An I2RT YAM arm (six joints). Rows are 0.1 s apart.
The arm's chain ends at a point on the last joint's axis. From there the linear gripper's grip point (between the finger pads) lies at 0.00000 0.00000 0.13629 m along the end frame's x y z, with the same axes.
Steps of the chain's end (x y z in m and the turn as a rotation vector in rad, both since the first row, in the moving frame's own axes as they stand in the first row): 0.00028, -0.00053, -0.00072, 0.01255, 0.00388, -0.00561; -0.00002, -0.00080, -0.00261, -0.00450, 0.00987, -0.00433; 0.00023, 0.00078, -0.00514, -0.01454, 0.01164, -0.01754; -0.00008, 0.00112, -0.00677, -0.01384, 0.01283, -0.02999; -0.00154, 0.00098, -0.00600, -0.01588, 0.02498, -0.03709; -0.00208, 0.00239, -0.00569, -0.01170, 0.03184, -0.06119; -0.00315, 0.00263, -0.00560, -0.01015, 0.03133, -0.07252; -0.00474, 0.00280, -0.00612, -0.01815, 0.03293, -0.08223; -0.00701, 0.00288, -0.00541, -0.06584, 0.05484, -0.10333
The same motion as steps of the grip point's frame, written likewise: 0.00080, -0.00224, -0.00073, 0.01255, 0.00388, -0.00561; 0.00133, -0.00019, -0.00262, -0.00450, 0.00987, -0.00433; 0.00183, 0.00275, -0.00516, -0.01454, 0.01164, -0.01754; 0.00170, 0.00298, -0.00679, -0.01384, 0.01283, -0.02999; 0.00190, 0.00308, -0.00606, -0.01588, 0.02498, -0.03709; 0.00230, 0.00385, -0.00577, -0.01170, 0.03184, -0.06119; 0.00117, 0.00386, -0.00567, -0.01015, 0.03133, -0.07252; -0.00016, 0.00509, -0.00622, -0.01815, 0.03293, -0.08223; 0.00090, 0.01144, -0.00591, -0.06584, 0.05484, -0.10333
